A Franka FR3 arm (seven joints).
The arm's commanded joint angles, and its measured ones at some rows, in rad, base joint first. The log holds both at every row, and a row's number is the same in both.
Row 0, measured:
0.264 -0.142 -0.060 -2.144 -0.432 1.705 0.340
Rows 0 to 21, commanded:
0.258 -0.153 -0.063 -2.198 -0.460 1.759 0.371
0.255 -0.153 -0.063 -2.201 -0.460 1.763 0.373
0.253 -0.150 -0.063 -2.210 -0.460 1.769 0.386
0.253 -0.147 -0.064 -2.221 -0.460 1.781 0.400
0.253 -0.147 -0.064 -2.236 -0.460 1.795 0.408
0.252 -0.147 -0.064 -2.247 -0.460 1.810 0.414
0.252 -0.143 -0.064 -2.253 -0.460 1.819 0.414
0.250 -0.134 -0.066 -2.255 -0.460 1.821 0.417
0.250 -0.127 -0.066 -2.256 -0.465 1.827 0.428
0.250 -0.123 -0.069 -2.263 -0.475 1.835 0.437
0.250 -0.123 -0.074 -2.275 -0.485 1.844 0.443
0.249 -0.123 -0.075 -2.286 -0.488 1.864 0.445
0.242 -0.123 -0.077 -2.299 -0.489 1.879 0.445
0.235 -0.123 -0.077 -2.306 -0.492 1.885 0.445
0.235 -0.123 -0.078 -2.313 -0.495 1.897 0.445
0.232 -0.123 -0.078 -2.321 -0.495 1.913 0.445
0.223 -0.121 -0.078 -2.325 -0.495 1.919 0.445
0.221 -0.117 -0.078 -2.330 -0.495 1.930 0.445
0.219 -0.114 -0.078 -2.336 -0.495 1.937 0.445
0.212 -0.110 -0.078 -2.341 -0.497 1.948 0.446
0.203 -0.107 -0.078 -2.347 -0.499 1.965 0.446
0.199 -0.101 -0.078 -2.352 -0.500 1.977 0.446
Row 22, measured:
0.227 -0.104 -0.086 -2.317 -0.475 1.919 0.429
